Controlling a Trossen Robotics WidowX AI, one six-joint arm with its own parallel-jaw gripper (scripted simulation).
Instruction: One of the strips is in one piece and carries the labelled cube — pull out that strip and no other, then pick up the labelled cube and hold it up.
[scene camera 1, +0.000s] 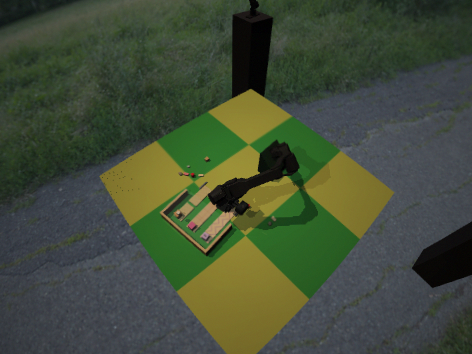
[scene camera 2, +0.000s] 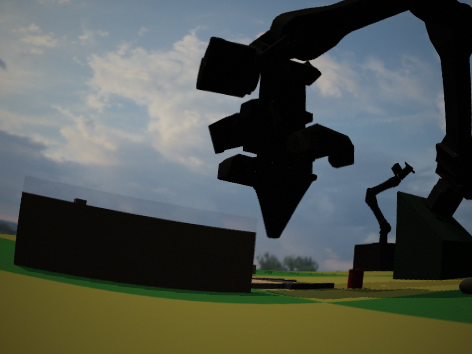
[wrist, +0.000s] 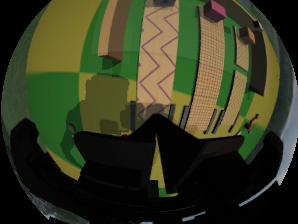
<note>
My gripper (scene camera 2: 273, 238) is shut and holds nothing.
My gripper also shows in the wrist view (wrist: 156, 117).
</note>
